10 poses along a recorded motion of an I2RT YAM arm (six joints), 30 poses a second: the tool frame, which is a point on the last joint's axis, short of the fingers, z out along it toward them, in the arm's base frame.
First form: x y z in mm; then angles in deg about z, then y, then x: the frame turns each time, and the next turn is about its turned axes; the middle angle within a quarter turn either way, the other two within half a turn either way.
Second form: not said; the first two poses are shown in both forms.
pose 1, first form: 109.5 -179.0 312.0 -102.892 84.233 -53.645
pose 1, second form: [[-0.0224 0.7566 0.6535 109.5], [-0.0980 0.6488 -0.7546 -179.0], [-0.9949 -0.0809 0.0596 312.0], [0 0 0 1]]
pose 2, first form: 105.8 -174.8 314.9 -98.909 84.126 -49.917
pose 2, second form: [[-0.0158 0.7540 0.6567 105.8], [-0.1011 0.6522 -0.7513 -174.8], [-0.9947 -0.0783 0.0659 314.9], [0 0 0 1]]
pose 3, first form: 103.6 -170.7 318.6 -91.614 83.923 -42.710
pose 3, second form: [[-0.0030 0.7535 0.6574 103.6], [-0.1058 0.6535 -0.7495 -170.7], [-0.9944 -0.0718 0.0778 318.6], [0 0 0 1]]
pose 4, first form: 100.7 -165.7 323.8 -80.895 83.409 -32.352
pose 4, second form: [[0.0182 0.7500 0.6612 100.7], [-0.1133 0.6586 -0.7439 -165.7], [-0.9934 -0.0614 0.0970 323.8], [0 0 0 1]]
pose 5, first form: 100.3 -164.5 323.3 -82.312 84.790 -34.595
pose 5, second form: [[0.0121 0.7401 0.6723 100.3], [-0.0900 0.6705 -0.7365 -164.5], [-0.9959 -0.0516 0.0748 323.3], [0 0 0 1]]
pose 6, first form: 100.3 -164.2 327.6 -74.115 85.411 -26.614
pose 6, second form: [[0.0219 0.7377 0.6748 100.3], [-0.0770 0.6742 -0.7345 -164.2], [-0.9968 -0.0358 0.0715 327.6], [0 0 0 1]]
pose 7, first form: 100.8 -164.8 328.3 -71.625 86.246 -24.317
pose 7, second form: [[0.0206 0.7353 0.6774 100.8], [-0.0621 0.6772 -0.7332 -164.8], [-0.9979 -0.0270 0.0597 328.3], [0 0 0 1]]
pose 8, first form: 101.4 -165.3 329.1 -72.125 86.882 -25.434
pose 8, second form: [[0.0167 0.7279 0.6855 101.4], [-0.0518 0.6853 -0.7264 -165.3], [-0.9985 -0.0234 0.0491 329.1], [0 0 0 1]]
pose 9, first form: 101.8 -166.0 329.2 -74.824 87.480 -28.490
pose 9, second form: [[0.0115 0.7235 0.6902 101.8], [-0.0424 0.6900 -0.7226 -166.0], [-0.9990 -0.0210 0.0386 329.2], [0 0 0 1]]
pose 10, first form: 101.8 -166.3 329.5 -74.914 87.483 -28.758
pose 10, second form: [[0.0114 0.7213 0.6925 101.8], [-0.0424 0.6922 -0.7204 -166.3], [-0.9990 -0.0211 0.0385 329.5], [0 0 0 1]]
